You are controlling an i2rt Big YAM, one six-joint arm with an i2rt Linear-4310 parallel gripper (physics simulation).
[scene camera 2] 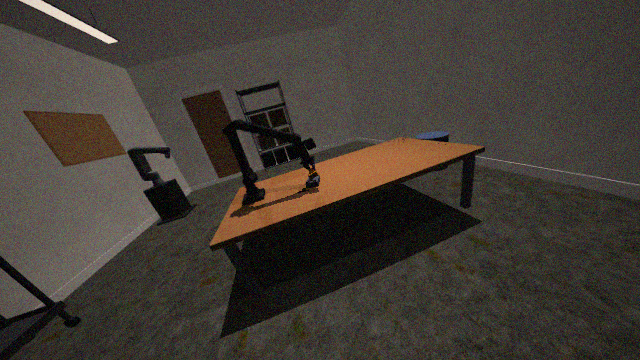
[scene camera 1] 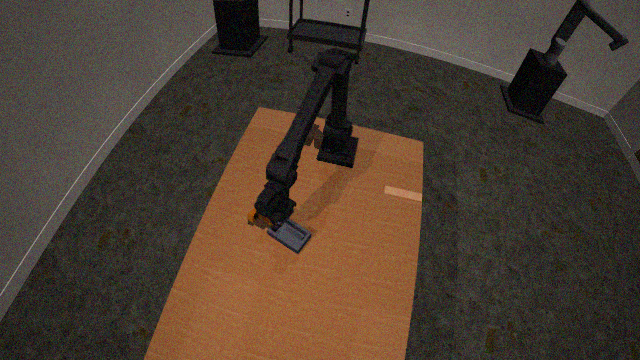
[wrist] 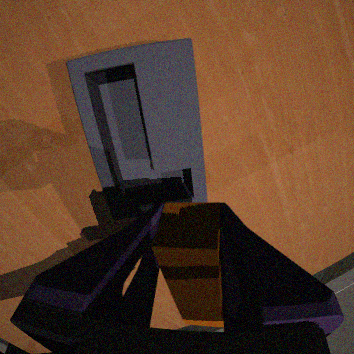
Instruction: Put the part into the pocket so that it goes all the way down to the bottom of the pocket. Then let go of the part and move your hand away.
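Frame: origin at the arm's base, x right, y ahead, z up, level; metres.
Seen in the pictures: gripper, fingertip midpoint: (scene camera 2: 313, 171) (scene camera 1: 278, 225) (wrist: 191, 211); arm's base, origin of the base link: (scene camera 2: 253, 194) (scene camera 1: 338, 147).
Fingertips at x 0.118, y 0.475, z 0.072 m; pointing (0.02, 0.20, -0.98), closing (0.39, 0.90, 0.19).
Note:
Pixels of each thing's top centre, then the offset from my fingertips to it. Level surfaces: height alone.
- grey-blue block, middle of its top: (wrist: 144, 141) (scene camera 1: 289, 231) (scene camera 2: 312, 178) dx -0.030, dy -0.016, dz -0.064 m
- table with an L-shaped pocket, its level: dz -0.095 m
- orange part, middle of its top: (wrist: 228, 306) (scene camera 1: 264, 216) (scene camera 2: 313, 169) dx +0.052, dy -0.004, dz +0.032 m
The grey-blue block (scene camera 1: 296, 244) (scene camera 2: 313, 184) (wrist: 172, 100) lies on the table with an L-shaped pocket (wrist: 130, 125) in its top. The long arm of the pocket shows open in the wrist view; its near end lies in dark shadow. My gripper (scene camera 1: 275, 225) (wrist: 191, 211) is shut on the orange part (scene camera 1: 254, 217) (scene camera 2: 312, 172) (wrist: 200, 295). It is at the near end of the block in the wrist view. The part lies between the fingers, outside the visible long arm of the pocket, and sticks out left of the block in scene camera 1. Its lower end is hidden.
The wooden table (scene camera 1: 350, 280) (scene camera 2: 380, 165) carries the arm's base (scene camera 1: 338, 151) (scene camera 2: 254, 195). A pale strip (scene camera 1: 403, 193) lies near the table's right edge in scene camera 1. A second arm on a pedestal (scene camera 1: 535, 85) (scene camera 2: 167, 200) and a cart (scene camera 1: 327, 32) stand away from the table.

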